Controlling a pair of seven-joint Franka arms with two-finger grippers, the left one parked.
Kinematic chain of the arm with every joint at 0, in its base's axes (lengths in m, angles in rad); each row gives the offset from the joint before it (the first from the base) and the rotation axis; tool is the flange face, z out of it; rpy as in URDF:
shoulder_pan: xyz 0 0 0.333 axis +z
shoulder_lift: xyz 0 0 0 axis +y
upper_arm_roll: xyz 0 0 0.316 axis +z
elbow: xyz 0.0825 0 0 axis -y
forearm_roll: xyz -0.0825 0 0.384 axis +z
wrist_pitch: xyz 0 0 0 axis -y
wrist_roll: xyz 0.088 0 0 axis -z
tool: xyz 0 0 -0.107 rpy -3.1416 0 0
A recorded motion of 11 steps. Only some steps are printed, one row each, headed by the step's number.
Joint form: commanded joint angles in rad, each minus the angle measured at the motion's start. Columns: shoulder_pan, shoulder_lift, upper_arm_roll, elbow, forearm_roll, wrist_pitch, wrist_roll.
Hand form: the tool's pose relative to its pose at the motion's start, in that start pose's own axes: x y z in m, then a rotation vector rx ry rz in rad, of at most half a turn. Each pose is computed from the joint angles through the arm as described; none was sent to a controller.
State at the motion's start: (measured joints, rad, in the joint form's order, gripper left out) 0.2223 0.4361 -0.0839 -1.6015 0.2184 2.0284 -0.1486
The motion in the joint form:
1: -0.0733 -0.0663 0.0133 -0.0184 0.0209 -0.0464 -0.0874
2: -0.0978 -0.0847 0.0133 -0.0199 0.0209 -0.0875 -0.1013
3: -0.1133 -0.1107 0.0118 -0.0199 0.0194 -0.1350 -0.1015
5: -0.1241 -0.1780 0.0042 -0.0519 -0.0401 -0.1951 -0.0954
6: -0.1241 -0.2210 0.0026 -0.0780 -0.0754 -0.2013 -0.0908
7: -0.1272 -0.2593 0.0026 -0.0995 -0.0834 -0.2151 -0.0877
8: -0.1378 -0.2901 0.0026 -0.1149 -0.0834 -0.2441 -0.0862
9: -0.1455 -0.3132 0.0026 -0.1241 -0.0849 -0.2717 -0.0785
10: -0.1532 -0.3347 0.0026 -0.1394 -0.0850 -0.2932 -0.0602
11: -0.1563 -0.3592 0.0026 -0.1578 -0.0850 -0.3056 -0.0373
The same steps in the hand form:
1: -0.0144 0.0327 -0.0376 0.0317 0.0162 -0.0262
2: -0.0220 0.0456 -0.0479 0.0396 -0.0026 -0.0197
3: -0.0305 0.0522 -0.0624 0.0468 -0.0205 -0.0094
5: -0.0521 0.0604 -0.0867 0.0029 -0.0545 -0.0097
6: -0.0630 0.0605 -0.1007 -0.0289 -0.0513 -0.0154
7: -0.0735 0.0596 -0.1130 -0.0334 -0.0492 -0.0132
8: -0.0845 0.0626 -0.1227 -0.0272 -0.0605 -0.0027
9: -0.0932 0.0644 -0.1304 -0.0232 -0.0727 0.0109
10: -0.1020 0.0667 -0.1347 -0.0184 -0.0860 0.0364
11: -0.1102 0.0662 -0.1393 -0.0158 -0.0912 0.0617

